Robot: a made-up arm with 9 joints. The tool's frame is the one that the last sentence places.
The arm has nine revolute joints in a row. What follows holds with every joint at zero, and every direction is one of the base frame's.
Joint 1 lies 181.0 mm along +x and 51.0 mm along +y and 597.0 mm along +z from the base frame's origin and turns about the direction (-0.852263, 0.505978, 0.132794).
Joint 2 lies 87.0 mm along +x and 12.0 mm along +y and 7.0 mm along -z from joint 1 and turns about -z.
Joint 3 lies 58.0 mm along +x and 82.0 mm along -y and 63.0 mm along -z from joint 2 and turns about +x.
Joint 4 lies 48.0 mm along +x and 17.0 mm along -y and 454.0 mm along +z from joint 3 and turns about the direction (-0.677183, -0.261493, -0.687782).
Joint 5 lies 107.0 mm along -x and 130.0 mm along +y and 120.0 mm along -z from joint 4 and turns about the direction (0.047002, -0.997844, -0.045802).
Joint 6 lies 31.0 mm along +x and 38.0 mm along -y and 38.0 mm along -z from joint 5 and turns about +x.
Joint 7 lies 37.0 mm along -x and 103.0 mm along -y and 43.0 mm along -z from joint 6 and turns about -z.
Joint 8 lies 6.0 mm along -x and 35.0 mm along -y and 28.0 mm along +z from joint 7 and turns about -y.
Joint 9 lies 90.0 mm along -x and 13.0 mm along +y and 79.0 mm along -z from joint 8 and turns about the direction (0.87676, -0.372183, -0.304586).
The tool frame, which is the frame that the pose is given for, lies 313.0 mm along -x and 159.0 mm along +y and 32.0 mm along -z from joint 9; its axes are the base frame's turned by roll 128.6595, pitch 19.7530 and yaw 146.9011 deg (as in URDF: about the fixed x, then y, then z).
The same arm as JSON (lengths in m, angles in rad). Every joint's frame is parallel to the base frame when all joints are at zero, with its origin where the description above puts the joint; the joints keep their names.
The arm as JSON. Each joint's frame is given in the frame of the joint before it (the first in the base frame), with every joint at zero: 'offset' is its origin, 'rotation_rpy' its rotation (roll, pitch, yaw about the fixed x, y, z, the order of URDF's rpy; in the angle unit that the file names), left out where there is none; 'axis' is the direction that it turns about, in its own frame. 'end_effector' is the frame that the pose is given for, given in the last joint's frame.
{"length_unit": "m", "angle_unit": "rad", "chain": [
  {"id": "joint 1", "offset": [0.181, 0.051, 0.597], "axis": [-0.852263, 0.505978, 0.132794]},
  {"id": "joint 2", "offset": [0.087, 0.012, -0.007], "axis": [0.0, 0.0, -1.0]},
  {"id": "joint 3", "offset": [0.058, -0.082, -0.063], "axis": [1.0, 0.0, 0.0]},
  {"id": "joint 4", "offset": [0.048, -0.017, 0.454], "axis": [-0.677183, -0.261493, -0.687782]},
  {"id": "joint 5", "offset": [-0.107, 0.13, -0.12], "axis": [0.047002, -0.997844, -0.045802]},
  {"id": "joint 6", "offset": [0.031, -0.038, -0.038], "axis": [1.0, 0.0, 0.0]},
  {"id": "joint 7", "offset": [-0.037, -0.103, -0.043], "axis": [0.0, 0.0, -1.0]},
  {"id": "joint 8", "offset": [-0.006, -0.035, 0.028], "axis": [0.0, -1.0, 0.0]},
  {"id": "joint 9", "offset": [-0.09, 0.013, -0.079], "axis": [0.87676, -0.372183, -0.304586]}
], "end_effector": {"offset": [-0.313, 0.159, -0.032], "rotation_rpy": [2.2455, 0.3448, 2.5639]}}

